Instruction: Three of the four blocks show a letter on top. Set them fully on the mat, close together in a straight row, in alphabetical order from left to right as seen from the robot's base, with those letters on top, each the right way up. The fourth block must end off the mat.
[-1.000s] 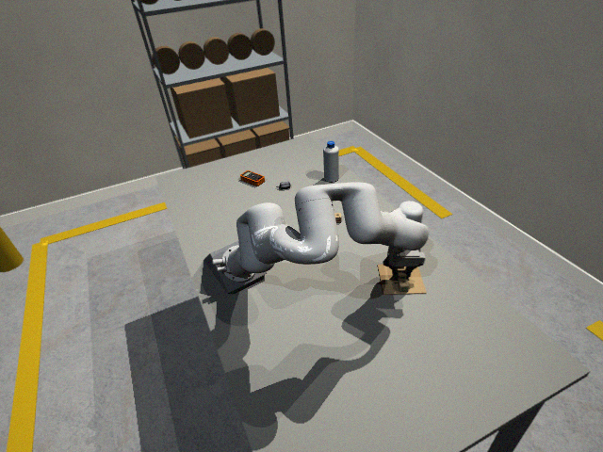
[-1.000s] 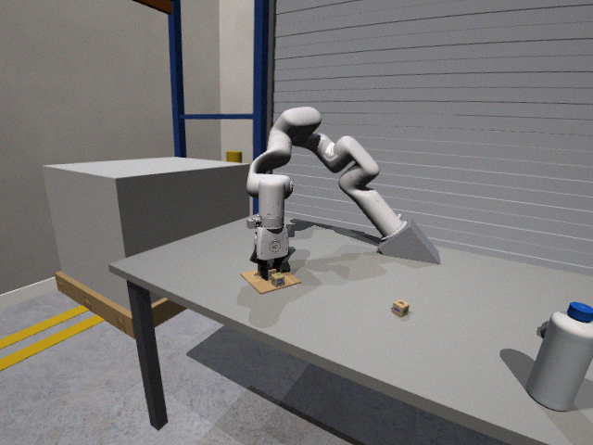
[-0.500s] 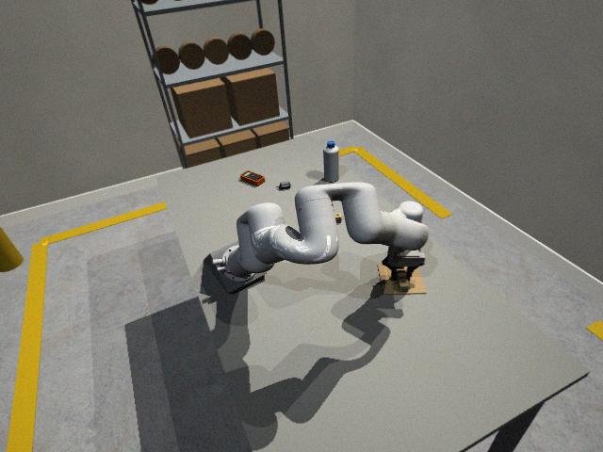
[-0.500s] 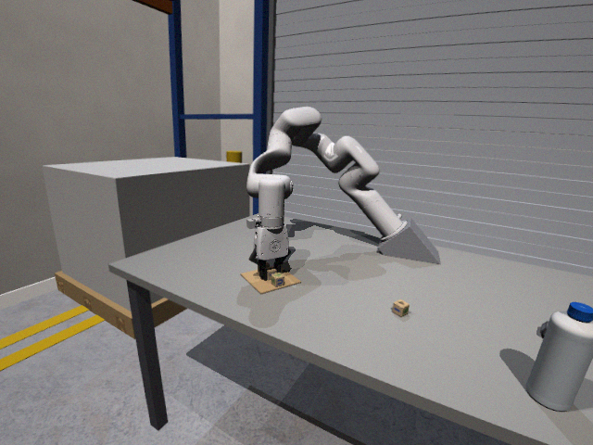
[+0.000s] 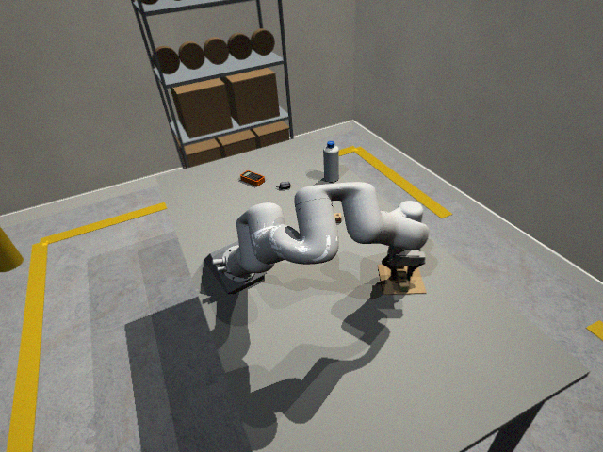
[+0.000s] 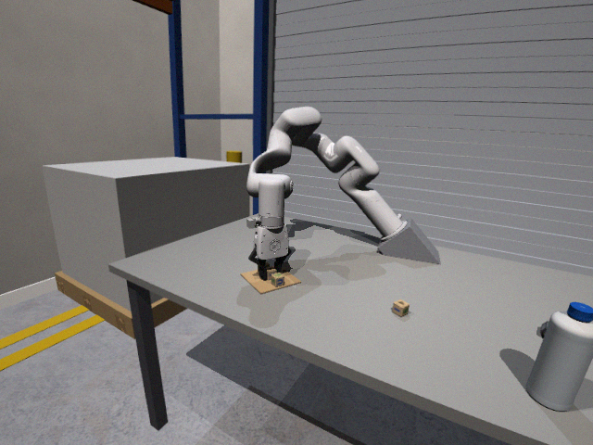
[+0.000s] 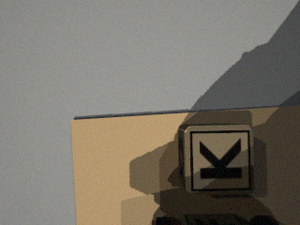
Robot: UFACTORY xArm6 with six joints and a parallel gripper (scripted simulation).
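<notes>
Right now the mat is 2 cm below my hand. The rest, counted from my hand: orange meter (30 cm behind, 86 cm to the left, 1 cm below); then white bottle (5 cm ahead, 70 cm to the left, 6 cm above); then dark object (19 cm behind, 72 cm to the left, 1 cm below).
</notes>
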